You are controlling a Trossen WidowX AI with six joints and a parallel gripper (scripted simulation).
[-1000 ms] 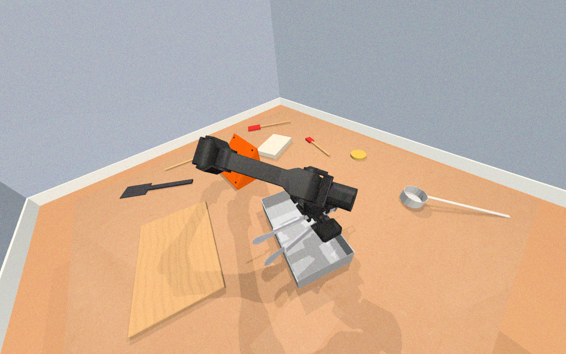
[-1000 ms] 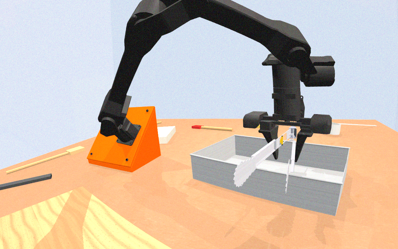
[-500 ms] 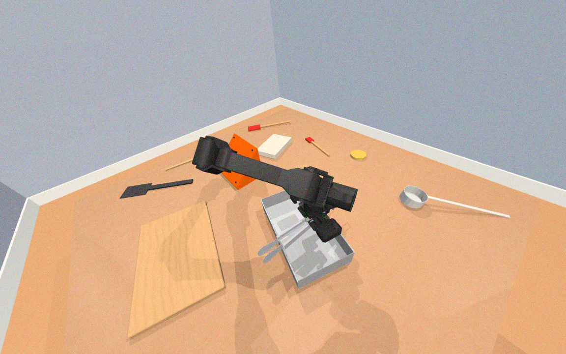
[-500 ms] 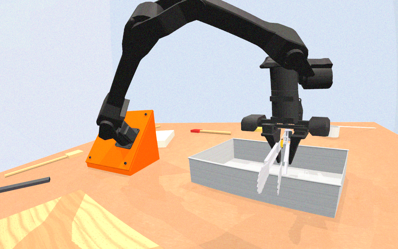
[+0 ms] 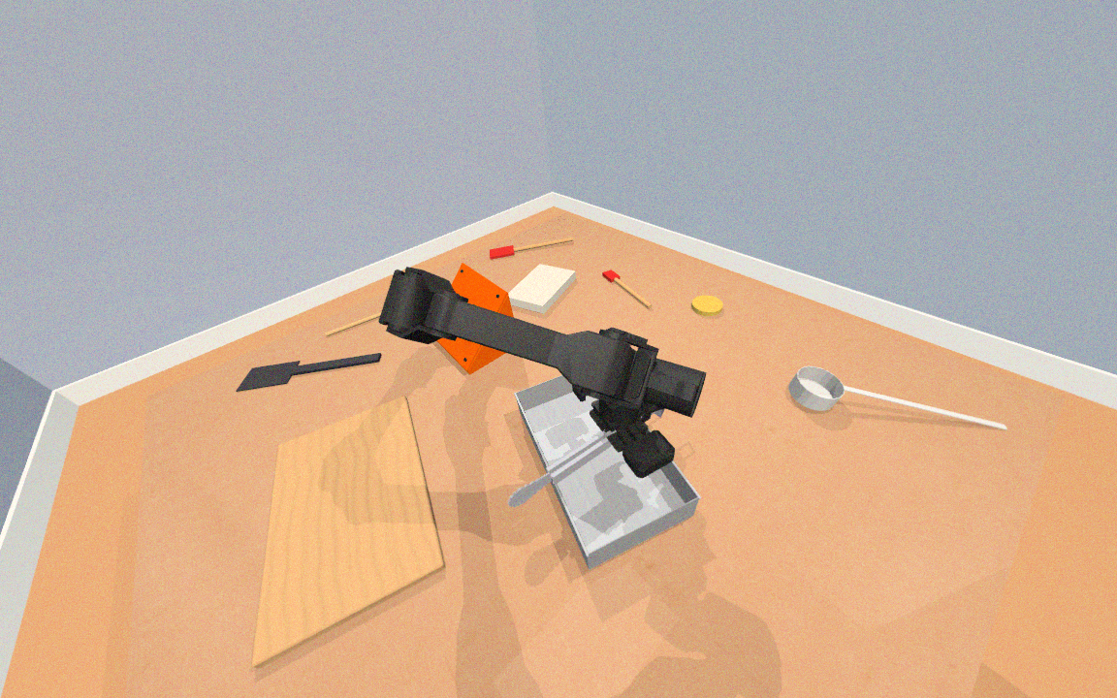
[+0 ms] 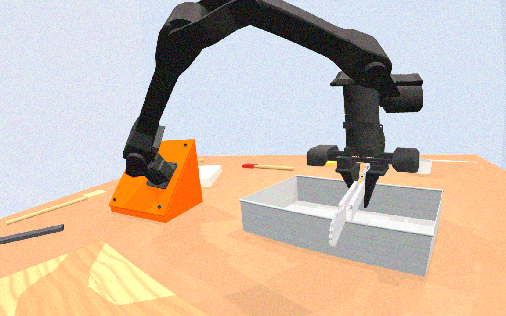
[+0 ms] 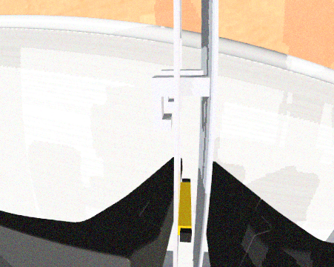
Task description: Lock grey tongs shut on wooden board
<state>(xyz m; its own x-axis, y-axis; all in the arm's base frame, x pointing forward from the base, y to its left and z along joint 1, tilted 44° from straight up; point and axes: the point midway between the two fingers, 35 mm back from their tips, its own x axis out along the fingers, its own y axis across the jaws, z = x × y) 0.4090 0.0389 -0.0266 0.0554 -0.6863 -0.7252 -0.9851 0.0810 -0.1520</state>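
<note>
My gripper tip is now 3 cm to the left of the grey roasting tin and 3 cm past it. The rest, counted from my gripper tip: black flat tool 64 cm behind, 41 cm to the right, 3 cm below; white block 51 cm behind, 20 cm to the left, 2 cm below; wooden board 39 cm to the right, 23 cm behind, 2 cm below.
</note>
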